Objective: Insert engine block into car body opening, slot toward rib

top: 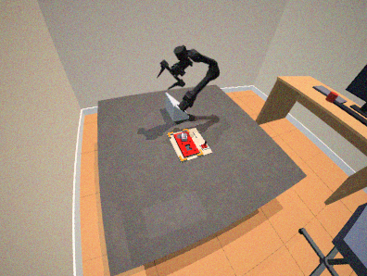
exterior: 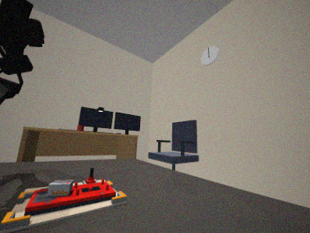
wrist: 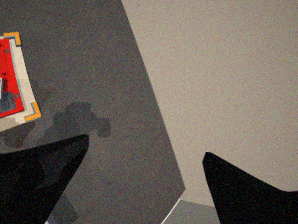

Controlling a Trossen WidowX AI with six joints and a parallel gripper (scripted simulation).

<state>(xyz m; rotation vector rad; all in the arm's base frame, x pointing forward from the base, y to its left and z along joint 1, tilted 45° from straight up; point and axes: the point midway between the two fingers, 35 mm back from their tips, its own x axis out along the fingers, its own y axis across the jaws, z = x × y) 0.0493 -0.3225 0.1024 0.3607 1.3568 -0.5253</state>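
The grey engine block is 320 mm below my gripper tip, 180 mm ahead of it and 90 mm to the left of it. Round my gripper tip: cream base plate (350 mm below, 220 mm ahead, 100 mm to the left).
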